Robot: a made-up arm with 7 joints. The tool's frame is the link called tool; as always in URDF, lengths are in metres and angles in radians. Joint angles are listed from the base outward.
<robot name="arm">
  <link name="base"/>
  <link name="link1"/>
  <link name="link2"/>
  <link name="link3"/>
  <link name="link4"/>
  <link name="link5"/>
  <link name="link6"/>
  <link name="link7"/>
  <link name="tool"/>
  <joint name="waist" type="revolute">
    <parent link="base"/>
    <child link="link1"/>
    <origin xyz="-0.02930 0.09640 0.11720" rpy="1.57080 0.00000 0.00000"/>
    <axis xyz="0 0 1"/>
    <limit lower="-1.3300" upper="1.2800"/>
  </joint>
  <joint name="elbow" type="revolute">
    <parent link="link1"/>
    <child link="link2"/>
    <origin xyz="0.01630 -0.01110 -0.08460" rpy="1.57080 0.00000 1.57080"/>
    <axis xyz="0 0 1"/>
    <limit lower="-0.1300" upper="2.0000"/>
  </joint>
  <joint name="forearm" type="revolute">
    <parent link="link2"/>
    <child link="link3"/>
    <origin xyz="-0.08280 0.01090 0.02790" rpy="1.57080 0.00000 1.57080"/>
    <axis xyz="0 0 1"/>
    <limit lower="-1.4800" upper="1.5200"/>
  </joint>
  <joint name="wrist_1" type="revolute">
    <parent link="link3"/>
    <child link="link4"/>
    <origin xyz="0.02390 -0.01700 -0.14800" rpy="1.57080 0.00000 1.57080"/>
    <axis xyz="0 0 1"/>
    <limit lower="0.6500" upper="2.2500"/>
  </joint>
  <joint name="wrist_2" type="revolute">
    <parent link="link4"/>
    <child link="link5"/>
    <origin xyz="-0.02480 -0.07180 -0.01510" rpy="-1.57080 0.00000 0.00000"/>
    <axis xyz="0 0 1"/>
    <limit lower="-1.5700" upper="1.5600"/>
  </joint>
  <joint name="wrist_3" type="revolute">
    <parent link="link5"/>
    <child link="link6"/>
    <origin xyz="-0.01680 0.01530 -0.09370" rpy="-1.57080 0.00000 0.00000"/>
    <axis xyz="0 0 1"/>
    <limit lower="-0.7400" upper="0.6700"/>
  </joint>
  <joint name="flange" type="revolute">
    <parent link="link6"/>
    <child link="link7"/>
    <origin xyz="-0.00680 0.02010 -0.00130" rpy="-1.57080 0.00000 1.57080"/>
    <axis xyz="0 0 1"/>
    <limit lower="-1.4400" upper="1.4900"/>
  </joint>
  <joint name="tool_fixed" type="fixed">
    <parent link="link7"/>
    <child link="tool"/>
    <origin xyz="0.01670 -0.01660 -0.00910" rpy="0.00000 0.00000 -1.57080"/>
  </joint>
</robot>
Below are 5 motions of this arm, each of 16 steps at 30 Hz.
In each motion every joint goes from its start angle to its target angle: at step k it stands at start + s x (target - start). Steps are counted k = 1, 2, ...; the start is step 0. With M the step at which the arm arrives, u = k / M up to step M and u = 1 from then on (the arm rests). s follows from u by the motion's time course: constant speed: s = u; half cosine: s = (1 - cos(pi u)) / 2; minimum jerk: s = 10 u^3 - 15 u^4 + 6 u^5.
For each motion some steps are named. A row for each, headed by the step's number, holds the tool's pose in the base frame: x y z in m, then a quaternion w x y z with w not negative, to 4 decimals.
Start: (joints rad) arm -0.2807 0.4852 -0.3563 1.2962 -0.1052 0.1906 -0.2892
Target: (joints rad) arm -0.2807 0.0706 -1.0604 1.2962 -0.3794 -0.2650 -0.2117
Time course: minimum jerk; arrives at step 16
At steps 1, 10, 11, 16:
1: 0.0797 0.2954 -0.2443 0.4810 -0.6447 -0.5940 -0.0151
10: 0.0433 0.1190 -0.2530 0.2362 -0.8956 -0.3747 -0.0416
11: 0.0367 0.0970 -0.2474 0.1926 -0.9182 -0.3429 -0.0464
16: 0.0234 0.0577 -0.2330 0.1051 -0.9521 -0.2815 -0.0569

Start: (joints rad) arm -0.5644 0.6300 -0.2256 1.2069 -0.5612 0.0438 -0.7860
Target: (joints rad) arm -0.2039 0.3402 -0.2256 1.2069 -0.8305 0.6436 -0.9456
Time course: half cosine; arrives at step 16
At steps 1, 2, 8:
1: -0.0074 0.3536 -0.2193 0.5816 -0.4953 -0.5589 -0.3225
2: -0.0046 0.3516 -0.2201 0.5834 -0.4883 -0.5613 -0.3257
8: 0.0432 0.3160 -0.2274 0.6067 -0.3694 -0.5977 -0.3717

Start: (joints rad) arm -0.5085 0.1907 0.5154 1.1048 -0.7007 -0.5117 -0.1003
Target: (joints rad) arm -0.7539 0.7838 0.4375 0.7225 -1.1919 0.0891 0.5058
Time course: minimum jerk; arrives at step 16
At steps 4, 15, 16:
4: -0.0389 0.3362 -0.2378 0.5375 -0.6049 -0.5818 -0.0819
15: -0.1032 0.4955 -0.1640 0.9140 -0.3531 -0.0689 0.1876
16: -0.1033 0.4959 -0.1637 0.9144 -0.3518 -0.0678 0.1882

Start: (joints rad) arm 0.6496 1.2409 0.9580 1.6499 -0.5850 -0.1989 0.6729
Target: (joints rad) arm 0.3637 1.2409 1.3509 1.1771 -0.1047 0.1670 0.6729
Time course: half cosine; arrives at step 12
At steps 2, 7, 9, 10, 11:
2: 0.0533 0.4607 0.2464 0.3577 -0.1321 -0.7114 -0.5904
7: 0.0394 0.5270 0.1973 0.1972 -0.2397 -0.8409 -0.4433
9: 0.0340 0.5490 0.1719 0.1242 -0.2735 -0.8763 -0.3766
10: 0.0321 0.5560 0.1623 0.0973 -0.2843 -0.8863 -0.3523
11: 0.0310 0.5601 0.1561 0.0802 -0.2907 -0.8919 -0.3369

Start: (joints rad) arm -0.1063 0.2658 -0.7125 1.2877 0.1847 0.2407 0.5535
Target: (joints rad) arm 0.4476 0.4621 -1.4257 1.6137 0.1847 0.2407 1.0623
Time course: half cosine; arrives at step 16
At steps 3, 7, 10, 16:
3: 0.1184 0.1523 -0.2598 0.2658 -0.9259 -0.1211 0.2394
7: 0.1547 0.1338 -0.2251 0.2644 -0.9515 0.0455 0.1506
10: 0.1726 0.1235 -0.1945 0.2819 -0.9354 0.1961 0.0843
16: 0.1797 0.1214 -0.1653 0.3154 -0.8825 0.3470 0.0356

